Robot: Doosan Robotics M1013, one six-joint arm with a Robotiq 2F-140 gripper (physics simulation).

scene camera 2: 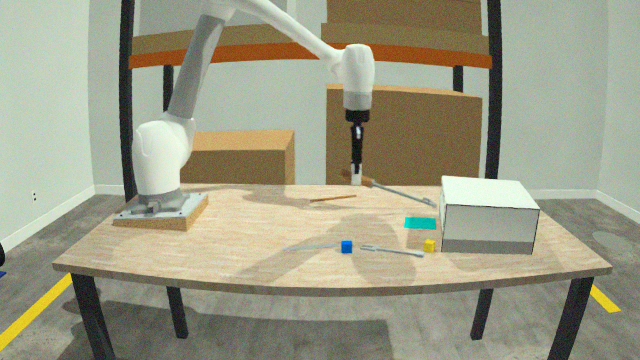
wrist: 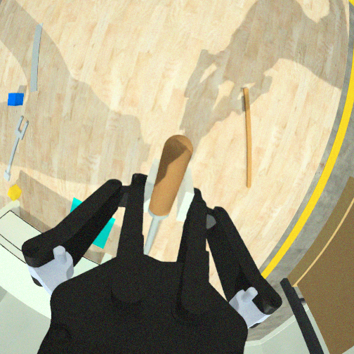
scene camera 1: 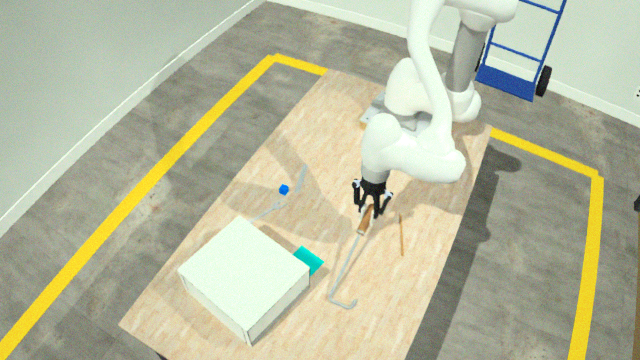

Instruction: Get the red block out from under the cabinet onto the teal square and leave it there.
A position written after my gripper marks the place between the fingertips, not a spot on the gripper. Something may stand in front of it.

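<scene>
Scene camera 1 shows my gripper [scene camera 1: 366, 220] and a white cabinet [scene camera 1: 244, 269]. In scene camera 2: my gripper [scene camera 2: 355, 182], with a white cabinet [scene camera 2: 478, 228]. The wrist view contains a hook tool [wrist: 177, 150] as well as my gripper [wrist: 168, 174].
</scene>
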